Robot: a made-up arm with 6 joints. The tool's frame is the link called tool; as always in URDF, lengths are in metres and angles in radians. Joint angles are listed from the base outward. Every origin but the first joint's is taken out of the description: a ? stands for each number. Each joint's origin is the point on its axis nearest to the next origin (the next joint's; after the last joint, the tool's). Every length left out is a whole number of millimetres.
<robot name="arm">
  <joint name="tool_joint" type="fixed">
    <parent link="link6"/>
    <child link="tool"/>
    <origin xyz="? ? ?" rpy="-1.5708 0 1.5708"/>
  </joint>
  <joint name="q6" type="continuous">
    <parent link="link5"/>
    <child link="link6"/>
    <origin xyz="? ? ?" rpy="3.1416 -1.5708 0"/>
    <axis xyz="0 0 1"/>
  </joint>
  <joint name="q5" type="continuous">
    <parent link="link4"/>
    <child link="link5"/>
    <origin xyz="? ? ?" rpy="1.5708 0 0"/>
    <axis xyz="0 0 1"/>
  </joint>
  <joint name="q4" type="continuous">
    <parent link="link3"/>
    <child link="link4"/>
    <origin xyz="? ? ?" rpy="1.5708 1.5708 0"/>
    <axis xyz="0 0 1"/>
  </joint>
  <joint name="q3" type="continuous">
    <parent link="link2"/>
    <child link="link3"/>
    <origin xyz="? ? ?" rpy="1.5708 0 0"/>
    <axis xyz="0 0 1"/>
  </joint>
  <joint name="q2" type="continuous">
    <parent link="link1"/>
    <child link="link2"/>
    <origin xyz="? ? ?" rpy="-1.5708 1.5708 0"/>
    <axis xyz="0 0 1"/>
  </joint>
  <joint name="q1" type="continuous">
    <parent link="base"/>
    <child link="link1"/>
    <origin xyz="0 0 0.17" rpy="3.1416 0 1.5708"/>
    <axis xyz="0 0 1"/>
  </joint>
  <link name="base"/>
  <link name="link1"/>
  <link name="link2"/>
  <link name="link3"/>
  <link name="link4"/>
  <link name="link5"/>
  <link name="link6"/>
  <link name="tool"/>
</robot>
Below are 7 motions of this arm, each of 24 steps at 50 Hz.
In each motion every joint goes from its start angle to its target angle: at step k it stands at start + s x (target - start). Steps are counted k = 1, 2, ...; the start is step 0. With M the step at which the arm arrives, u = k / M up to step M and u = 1 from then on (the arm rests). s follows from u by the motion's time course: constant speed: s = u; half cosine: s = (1 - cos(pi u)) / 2; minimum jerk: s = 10 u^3 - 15 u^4 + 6 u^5.
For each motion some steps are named. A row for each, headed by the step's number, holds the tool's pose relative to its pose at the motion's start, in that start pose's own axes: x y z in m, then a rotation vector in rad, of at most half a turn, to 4 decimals.
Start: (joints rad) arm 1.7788 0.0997 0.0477 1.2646 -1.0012 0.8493
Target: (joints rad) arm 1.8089 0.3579 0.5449 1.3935 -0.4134 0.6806
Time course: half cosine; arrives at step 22
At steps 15, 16, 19, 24:
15: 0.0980 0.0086 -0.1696 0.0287 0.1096 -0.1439
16: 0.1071 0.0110 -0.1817 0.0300 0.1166 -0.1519
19: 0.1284 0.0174 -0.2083 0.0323 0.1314 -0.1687
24: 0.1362 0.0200 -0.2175 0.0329 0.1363 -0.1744

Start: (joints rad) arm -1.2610 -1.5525 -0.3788 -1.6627 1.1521 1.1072
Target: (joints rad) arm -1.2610 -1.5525 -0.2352 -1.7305 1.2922 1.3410
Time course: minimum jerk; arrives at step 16
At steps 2, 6, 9, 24:
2: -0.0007 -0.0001 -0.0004 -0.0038 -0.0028 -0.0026
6: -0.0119 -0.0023 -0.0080 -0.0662 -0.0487 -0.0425
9: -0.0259 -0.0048 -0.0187 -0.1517 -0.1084 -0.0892
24: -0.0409 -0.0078 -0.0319 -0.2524 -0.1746 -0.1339

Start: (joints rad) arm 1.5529 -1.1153 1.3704 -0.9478 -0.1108 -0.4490
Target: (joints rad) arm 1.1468 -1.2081 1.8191 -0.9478 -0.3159 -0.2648
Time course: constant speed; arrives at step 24
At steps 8, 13, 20, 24:
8: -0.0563 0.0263 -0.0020 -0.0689 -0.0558 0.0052
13: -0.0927 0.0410 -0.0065 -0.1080 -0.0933 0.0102
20: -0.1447 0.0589 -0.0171 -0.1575 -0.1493 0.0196
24: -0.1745 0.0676 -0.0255 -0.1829 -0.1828 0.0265

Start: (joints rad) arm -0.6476 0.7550 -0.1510 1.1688 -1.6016 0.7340
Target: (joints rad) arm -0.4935 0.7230 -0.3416 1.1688 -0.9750 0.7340
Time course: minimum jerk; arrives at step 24
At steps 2, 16, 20, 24:
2: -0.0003 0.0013 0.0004 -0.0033 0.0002 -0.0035
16: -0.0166 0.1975 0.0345 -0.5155 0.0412 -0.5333
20: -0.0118 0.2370 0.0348 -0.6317 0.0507 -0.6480
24: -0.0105 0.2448 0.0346 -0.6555 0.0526 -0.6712

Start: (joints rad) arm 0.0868 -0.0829 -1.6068 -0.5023 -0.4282 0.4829
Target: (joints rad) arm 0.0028 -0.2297 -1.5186 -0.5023 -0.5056 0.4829
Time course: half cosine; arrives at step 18
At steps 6, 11, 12, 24:
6: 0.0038 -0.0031 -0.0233 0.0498 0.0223 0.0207
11: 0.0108 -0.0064 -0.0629 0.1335 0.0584 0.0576
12: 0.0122 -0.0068 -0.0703 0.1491 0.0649 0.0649
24: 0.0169 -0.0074 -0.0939 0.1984 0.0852 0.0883

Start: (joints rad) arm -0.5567 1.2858 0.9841 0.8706 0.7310 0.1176
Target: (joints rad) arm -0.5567 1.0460 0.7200 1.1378 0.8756 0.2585
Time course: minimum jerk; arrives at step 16
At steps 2, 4, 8, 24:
2: -0.0007 -0.0024 0.0020 -0.0055 -0.0068 -0.0070
4: -0.0050 -0.0149 0.0130 -0.0357 -0.0437 -0.0450
8: -0.0294 -0.0649 0.0647 -0.1820 -0.2142 -0.2100
24: -0.0691 -0.1115 0.1319 -0.3867 -0.4351 -0.4002

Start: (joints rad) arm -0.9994 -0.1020 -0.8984 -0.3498 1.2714 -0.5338
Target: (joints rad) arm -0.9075 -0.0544 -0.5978 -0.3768 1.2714 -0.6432
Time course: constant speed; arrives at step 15
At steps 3, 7, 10, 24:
3: 0.0145 -0.0211 -0.0029 -0.0223 0.0348 -0.0595
7: 0.0323 -0.0516 -0.0069 -0.0484 0.0824 -0.1397
10: 0.0445 -0.0761 -0.0102 -0.0652 0.1191 -0.2005
24: 0.0619 -0.1199 -0.0160 -0.0880 0.1820 -0.3027

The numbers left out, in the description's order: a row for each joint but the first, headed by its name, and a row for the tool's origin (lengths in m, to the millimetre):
tool: -0.16 -0.069 0
q6: -0.013 -0.026 0
q5: 0.34 -0.154 0
q4: 0.014 0.238 0
q3: -0.029 0.176 0
q2: -0.04 0.235 0

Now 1 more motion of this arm.
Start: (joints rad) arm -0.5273 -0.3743 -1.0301 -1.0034 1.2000 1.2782
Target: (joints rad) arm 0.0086 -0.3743 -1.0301 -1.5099 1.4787 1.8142
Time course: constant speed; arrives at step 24
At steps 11, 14, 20, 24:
11: 0.0235 -0.0412 0.0066 -0.2438 -0.2302 -0.1175
14: 0.0307 -0.0508 0.0092 -0.3120 -0.2920 -0.1435
20: 0.0458 -0.0684 0.0153 -0.4497 -0.4125 -0.1878
24: 0.0565 -0.0791 0.0202 -0.5421 -0.4900 -0.2118

